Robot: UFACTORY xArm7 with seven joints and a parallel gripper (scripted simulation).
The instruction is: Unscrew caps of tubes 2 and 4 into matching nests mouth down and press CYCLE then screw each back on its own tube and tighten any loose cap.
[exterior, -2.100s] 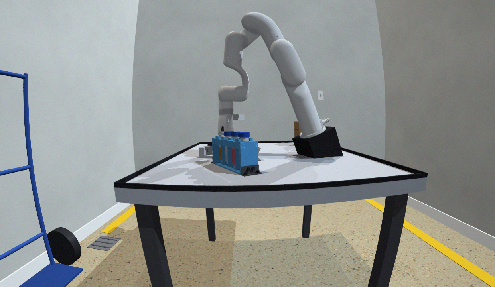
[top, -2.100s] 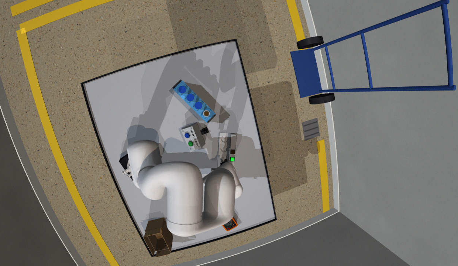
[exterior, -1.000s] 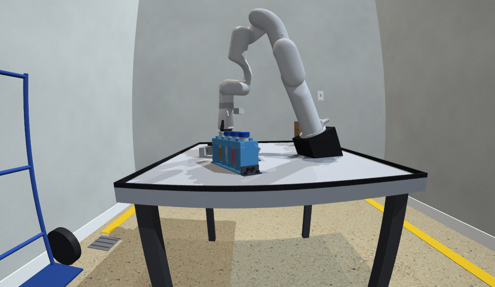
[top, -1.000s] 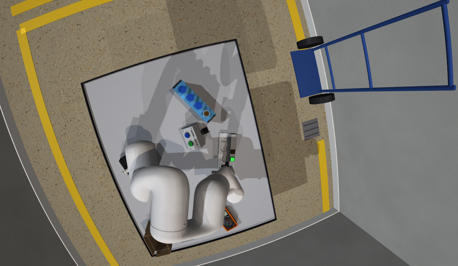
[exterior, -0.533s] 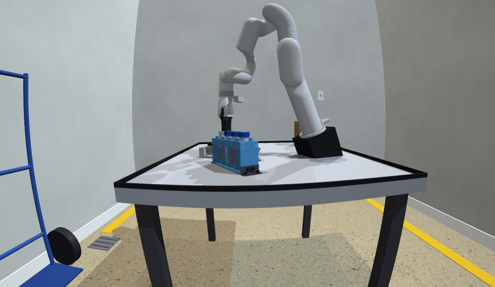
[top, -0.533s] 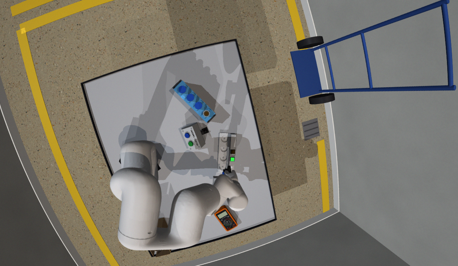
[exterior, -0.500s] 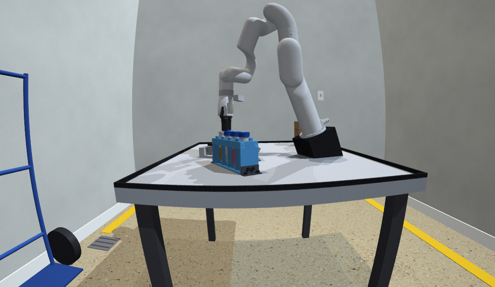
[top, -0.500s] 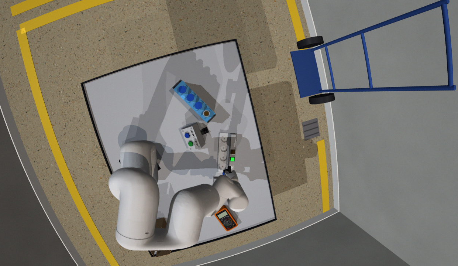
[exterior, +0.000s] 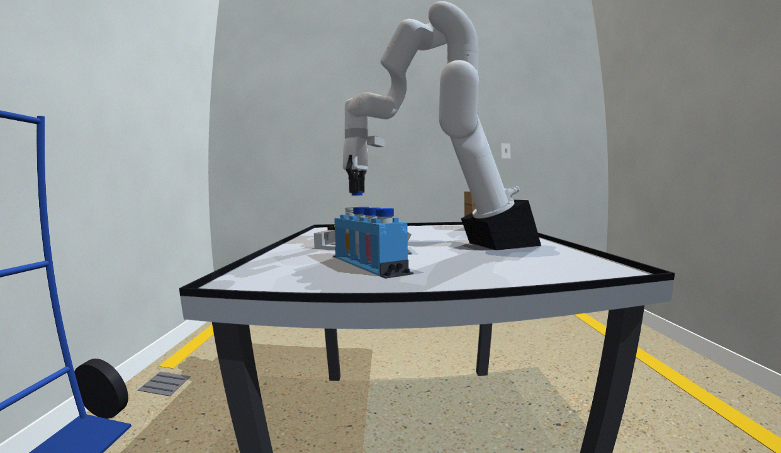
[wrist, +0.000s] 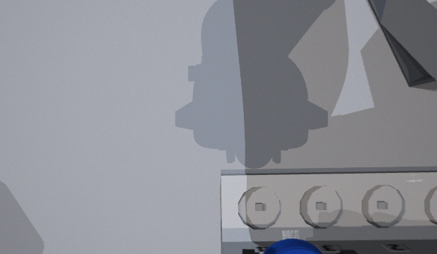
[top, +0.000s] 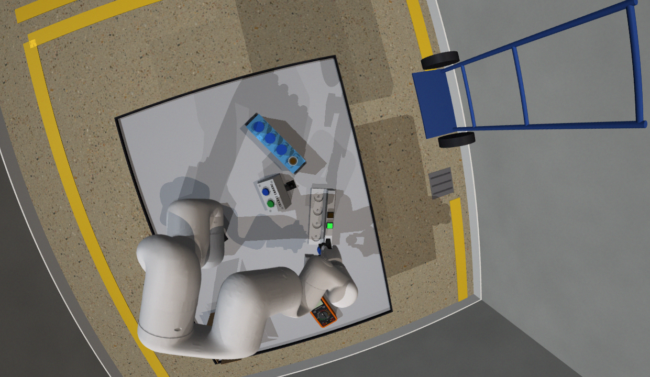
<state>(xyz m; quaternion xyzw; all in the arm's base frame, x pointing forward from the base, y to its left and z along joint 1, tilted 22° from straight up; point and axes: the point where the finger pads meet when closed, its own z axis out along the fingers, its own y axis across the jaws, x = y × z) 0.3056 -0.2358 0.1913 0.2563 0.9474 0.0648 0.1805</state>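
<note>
The threaded tube neck is 31 cm to the left of my hand, 6 cm below it and 4 cm ahead of it. The rest, counted from my hand: key housing: 22 cm to the left, 12 cm below, 7 cm behind; then blue cycle key: 25 cm to the left, 11 cm below, 9 cm behind; then green ready key: 20 cm to the left, 11 cm below, 9 cm behind.
</note>
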